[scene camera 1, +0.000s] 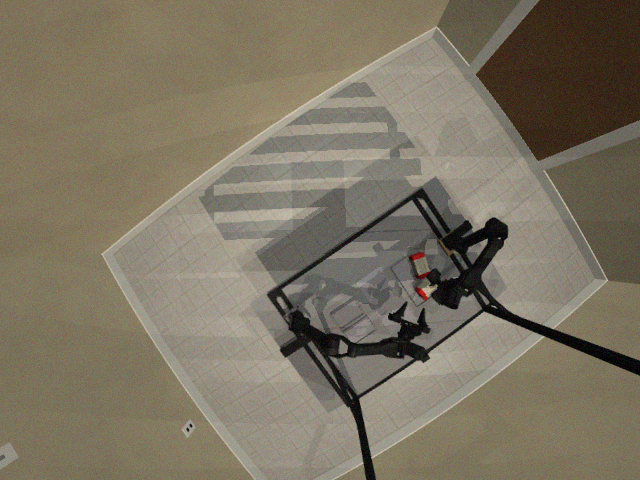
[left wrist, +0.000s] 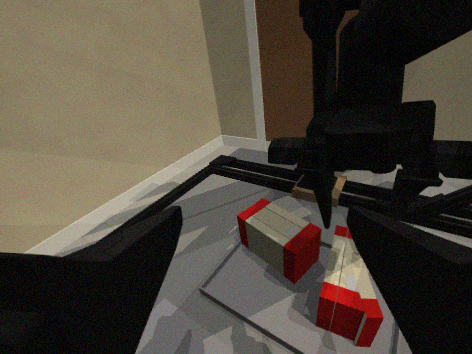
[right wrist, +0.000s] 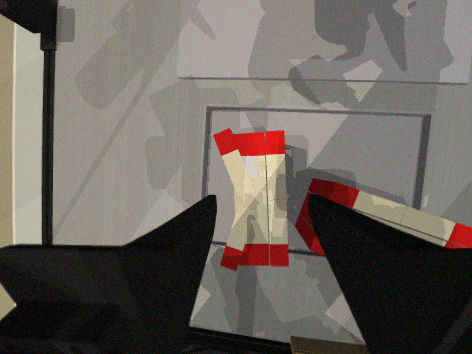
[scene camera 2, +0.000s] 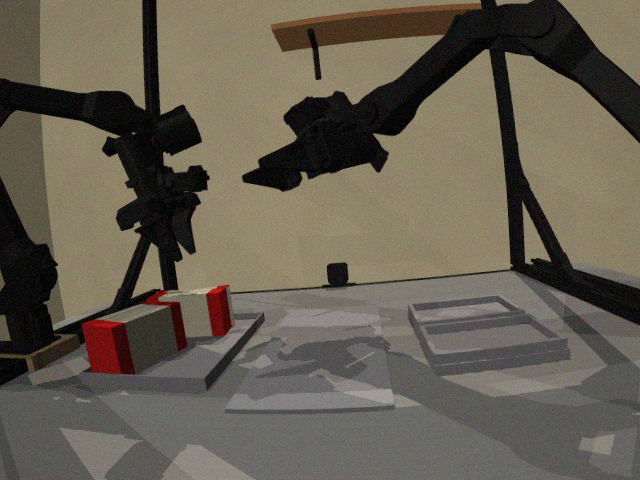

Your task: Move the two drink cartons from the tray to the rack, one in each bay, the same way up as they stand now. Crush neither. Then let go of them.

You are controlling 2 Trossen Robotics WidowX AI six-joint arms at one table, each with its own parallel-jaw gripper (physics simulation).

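Seen in the pictures: left gripper, fingertip midpoint: (scene camera 1: 415,304) (left wrist: 264,214) (scene camera 2: 250,171); right gripper, fingertip midpoint: (scene camera 1: 432,289) (right wrist: 262,201) (scene camera 2: 186,257); left arm's base, origin of the base link: (scene camera 1: 296,317); right arm's base, origin of the base link: (scene camera 1: 451,242) (scene camera 2: 33,344).
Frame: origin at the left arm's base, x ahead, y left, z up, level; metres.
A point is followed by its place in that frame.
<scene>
Two cream cartons with red ends rest in the grey tray (scene camera 1: 403,285) @[x 0.524, y -0.244, z -0.038 m] (scene camera 2: 155,383) @[x 0.596, y -0.137, z -0.036 m] (left wrist: 250,320) @[x 0.522, y -0.222, z -0.028 m] (right wrist: 320,111) @[x 0.522, y -0.247, z -0.034 m]. The nearer carton in scene camera 2 (scene camera 2: 149,333) @[x 0.624, y -0.197, z 0.005 m] (scene camera 1: 421,265) @[x 0.651, y -0.209, z 0.030 m] (left wrist: 275,232) @[x 0.629, y -0.219, z 0.030 m] (right wrist: 400,215) @[x 0.630, y -0.206, z 0.030 m] looks straight-sided. The farther carton (scene camera 2: 196,312) @[x 0.593, y -0.299, z 0.002 m] (scene camera 1: 427,289) @[x 0.596, y -0.323, z 0.030 m] (left wrist: 345,300) @[x 0.559, y -0.325, z 0.030 m] (right wrist: 260,200) @[x 0.614, y -0.321, z 0.030 m] looks dented inward along one side in the right wrist view. My right gripper (scene camera 2: 186,255) @[x 0.604, y -0.321, z 0.087 m] (right wrist: 262,201) @[x 0.604, y -0.321, z 0.087 m] is partly open, empty, above the dented carton. My left gripper (scene camera 1: 413,308) @[x 0.481, y -0.274, z 0.201 m] (scene camera 2: 268,180) @[x 0.481, y -0.274, z 0.201 m] (left wrist: 264,214) @[x 0.481, y -0.274, z 0.201 m] is open, empty and high. The two-bay rack (scene camera 1: 354,323) @[x 0.200, y -0.224, z -0.033 m] (scene camera 2: 498,356) @[x 0.216, y -0.116, z -0.033 m] has empty bays.
A flat pale panel (scene camera 2: 310,403) lies between tray and rack. Black frame rails edge the table, with an upright post (scene camera 2: 509,155) @[x -0.055, y -0.537, z 0.225 m] at the right in scene camera 2. A small black box (scene camera 2: 337,273) @[x 0.361, y -0.598, z -0.011 m] stands at the back edge. A brown shelf (scene camera 2: 372,25) is on the wall.
</scene>
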